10 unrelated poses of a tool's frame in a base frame.
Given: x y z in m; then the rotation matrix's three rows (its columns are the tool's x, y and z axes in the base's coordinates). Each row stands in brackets.
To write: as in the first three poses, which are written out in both.
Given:
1: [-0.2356 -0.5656 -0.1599], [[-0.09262 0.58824 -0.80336], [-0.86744 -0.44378 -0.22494], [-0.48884 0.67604 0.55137]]
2: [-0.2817 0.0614 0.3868], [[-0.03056 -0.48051 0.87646], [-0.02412 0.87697 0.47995], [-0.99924 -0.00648 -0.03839]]
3: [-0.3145 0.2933 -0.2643], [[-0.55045 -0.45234 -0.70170], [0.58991 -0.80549 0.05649], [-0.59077 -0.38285 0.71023]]
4: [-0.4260 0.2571 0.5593], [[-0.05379 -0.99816 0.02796], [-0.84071 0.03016 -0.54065], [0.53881 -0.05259 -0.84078]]
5: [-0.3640 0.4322 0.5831], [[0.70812 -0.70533 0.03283], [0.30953 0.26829 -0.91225], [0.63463 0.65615 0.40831]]
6: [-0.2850 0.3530 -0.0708], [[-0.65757 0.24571 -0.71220], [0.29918 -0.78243 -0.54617], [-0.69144 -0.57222 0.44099]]
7: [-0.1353 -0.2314 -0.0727], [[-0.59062 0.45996 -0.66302], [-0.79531 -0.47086 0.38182], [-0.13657 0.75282 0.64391]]
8: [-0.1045 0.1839 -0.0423], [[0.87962 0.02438 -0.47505], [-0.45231 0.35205 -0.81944], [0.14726 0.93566 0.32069]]
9: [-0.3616 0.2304 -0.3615], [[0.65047 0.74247 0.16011], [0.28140 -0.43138 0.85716], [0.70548 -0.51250 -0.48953]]
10: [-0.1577 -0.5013 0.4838], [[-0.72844 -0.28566 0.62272], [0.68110 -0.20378 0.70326], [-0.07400 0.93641 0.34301]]
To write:
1: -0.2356 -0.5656 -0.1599 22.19 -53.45 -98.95
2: -0.2817 0.0614 0.3868 -94.57 61.22 93.64
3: -0.3145 0.2933 -0.2643 -4.55 -44.56 140.59
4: -0.4260 0.2571 0.5593 147.26 1.60 93.08
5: -0.3640 0.4322 0.5831 65.89 1.88 44.89
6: -0.2850 0.3530 -0.0708 51.08 -45.41 -159.51
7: -0.1353 -0.2314 -0.0727 -30.67 -41.53 -142.09
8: -0.1045 0.1839 -0.0423 68.63 -28.36 -1.59
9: -0.3616 0.2304 -0.3615 -119.73 9.21 -48.78
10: -0.1577 -0.5013 0.4838 -64.00 38.51 158.59
